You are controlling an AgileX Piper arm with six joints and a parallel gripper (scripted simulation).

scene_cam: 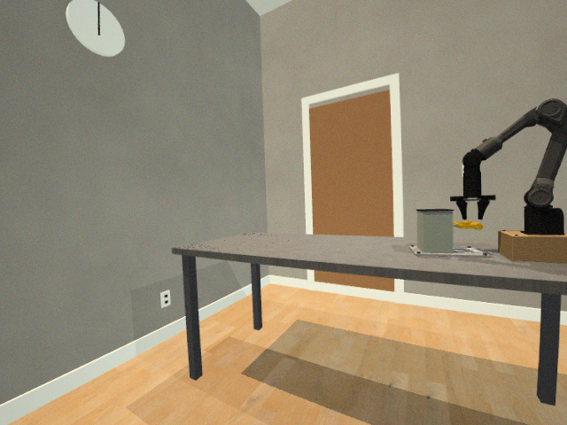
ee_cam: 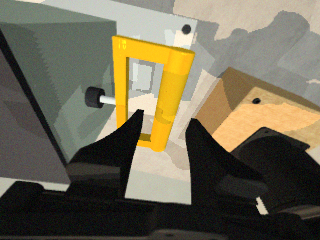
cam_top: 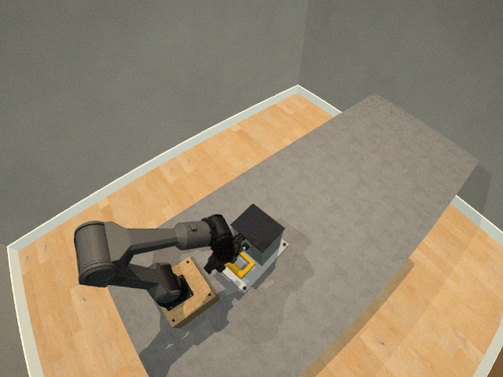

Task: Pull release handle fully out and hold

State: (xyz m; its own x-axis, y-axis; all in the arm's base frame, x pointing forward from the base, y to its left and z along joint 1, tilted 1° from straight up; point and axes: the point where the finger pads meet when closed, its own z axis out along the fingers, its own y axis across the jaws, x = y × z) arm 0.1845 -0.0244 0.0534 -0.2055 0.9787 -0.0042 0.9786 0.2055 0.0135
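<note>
Right now the yellow release handle is 50 mm ahead of my hand, 30 mm below it and 10 mm to the left of it. From my hand the other things lie so: light baseplate 130 mm below, 90 mm ahead, 20 mm to the left.
</note>
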